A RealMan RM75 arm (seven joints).
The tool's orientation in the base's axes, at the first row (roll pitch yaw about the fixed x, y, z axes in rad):
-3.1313 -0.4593 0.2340
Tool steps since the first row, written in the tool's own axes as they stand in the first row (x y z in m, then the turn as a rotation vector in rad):
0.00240 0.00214 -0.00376 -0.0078 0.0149 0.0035
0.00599 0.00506 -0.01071 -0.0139 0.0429 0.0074
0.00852 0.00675 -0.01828 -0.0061 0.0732 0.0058
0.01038 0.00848 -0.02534 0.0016 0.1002 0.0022
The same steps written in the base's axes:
0.00099 -0.00200 0.00441 -0.0018 -0.0157 -0.0067
0.00183 -0.00488 0.01221 0.0012 -0.0437 -0.0132
0.00118 -0.00685 0.02010 0.0145 -0.0717 -0.0086
0.00019 -0.00894 0.02724 0.0260 -0.0968 -0.0022

